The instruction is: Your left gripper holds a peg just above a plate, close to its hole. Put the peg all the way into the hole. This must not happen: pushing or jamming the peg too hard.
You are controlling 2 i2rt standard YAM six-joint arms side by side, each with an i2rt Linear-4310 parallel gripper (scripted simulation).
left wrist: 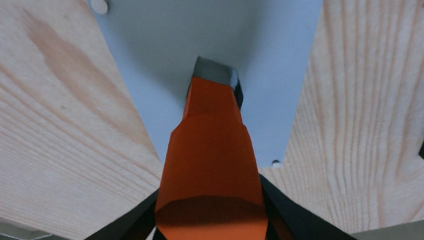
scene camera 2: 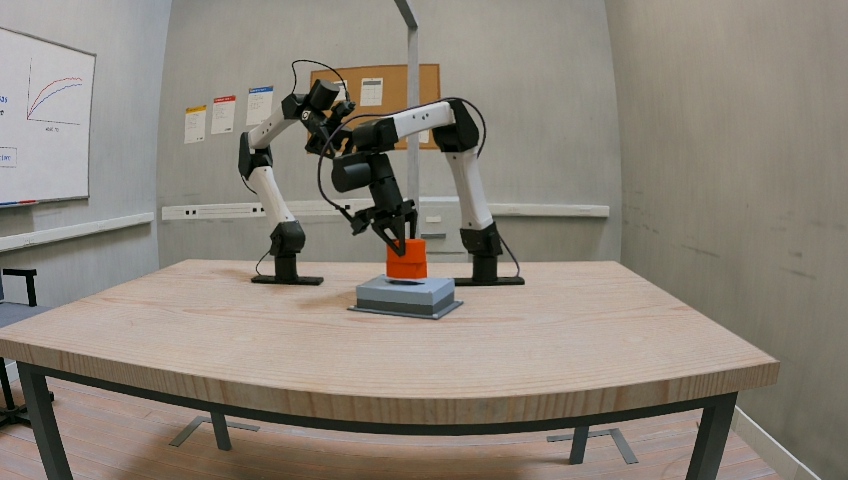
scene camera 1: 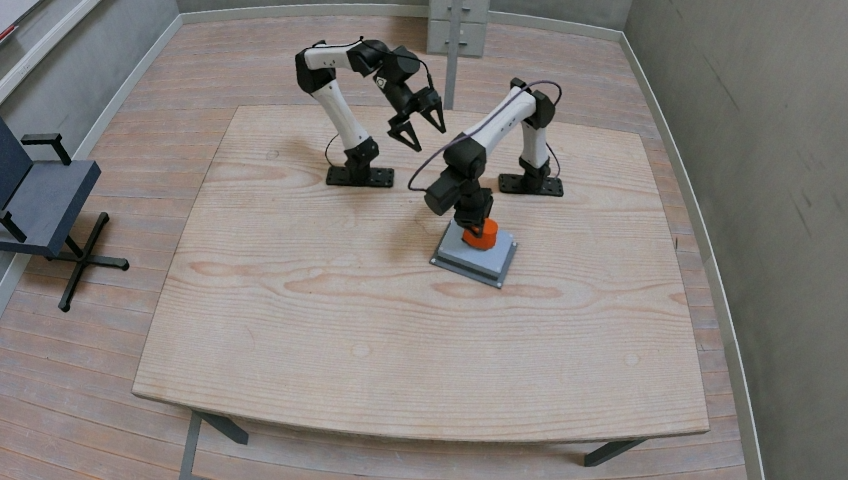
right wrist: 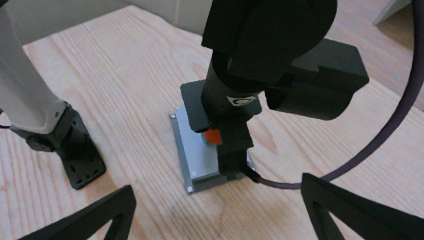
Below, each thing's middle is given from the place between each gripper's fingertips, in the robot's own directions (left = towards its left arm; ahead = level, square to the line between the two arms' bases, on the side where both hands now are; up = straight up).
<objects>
The blue-grey plate (scene camera 2: 381,288) lies 1 cm behind my left hand and 8 cm below it. The rest, counted from my left hand: orange peg (scene camera 2: 413,265) 2 cm below.
Right now the orange peg is 100 mm ahead of my right hand (scene camera 1: 432,141), 140 mm to the left of it and 210 mm below it. From my right hand the other things lie so: blue-grey plate (100 mm ahead, 130 mm to the left, 280 mm below).
</objects>
